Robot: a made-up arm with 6 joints.
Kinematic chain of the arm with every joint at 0, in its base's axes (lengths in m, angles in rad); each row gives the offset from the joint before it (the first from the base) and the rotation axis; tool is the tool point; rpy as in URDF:
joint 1: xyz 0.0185 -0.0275 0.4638 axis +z
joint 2: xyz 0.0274 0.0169 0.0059 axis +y
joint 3: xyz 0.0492 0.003 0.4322 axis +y
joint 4: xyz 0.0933 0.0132 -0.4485 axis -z
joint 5: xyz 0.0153 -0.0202 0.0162 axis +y
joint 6: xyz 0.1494 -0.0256 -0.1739 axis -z
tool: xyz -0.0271 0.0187 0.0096 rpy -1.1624 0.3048 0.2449
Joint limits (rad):
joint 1: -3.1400..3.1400
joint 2: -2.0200..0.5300
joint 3: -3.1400..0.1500
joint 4: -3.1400..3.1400
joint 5: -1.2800..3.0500
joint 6: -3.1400..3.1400
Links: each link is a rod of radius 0.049 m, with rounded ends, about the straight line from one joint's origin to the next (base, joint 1, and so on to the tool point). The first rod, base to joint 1, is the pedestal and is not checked.
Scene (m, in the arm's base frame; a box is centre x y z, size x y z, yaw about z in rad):
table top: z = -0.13
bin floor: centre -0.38 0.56 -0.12 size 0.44 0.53 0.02 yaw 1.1
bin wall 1: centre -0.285 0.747 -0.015 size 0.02 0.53 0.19 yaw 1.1
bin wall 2: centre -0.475 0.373 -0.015 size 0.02 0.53 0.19 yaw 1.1
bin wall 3: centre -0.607 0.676 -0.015 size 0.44 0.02 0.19 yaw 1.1
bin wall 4: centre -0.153 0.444 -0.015 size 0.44 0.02 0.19 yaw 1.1
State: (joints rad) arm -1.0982 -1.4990 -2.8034 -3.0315 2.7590 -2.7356
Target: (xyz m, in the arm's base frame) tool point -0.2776 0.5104 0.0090
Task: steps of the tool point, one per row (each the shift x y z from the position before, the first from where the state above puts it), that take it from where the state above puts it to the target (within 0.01 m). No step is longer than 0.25 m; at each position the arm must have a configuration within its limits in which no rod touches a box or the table.
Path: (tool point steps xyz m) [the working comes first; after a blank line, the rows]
Joints at the target: -0.9522 -1.8909 -3.1273 -2.9549 2.8958 -2.7431
Straight joint move there: clear.

1: -0.0187 -0.0996 -0.2240
2: 0.0272 -0.1434 -0.1771

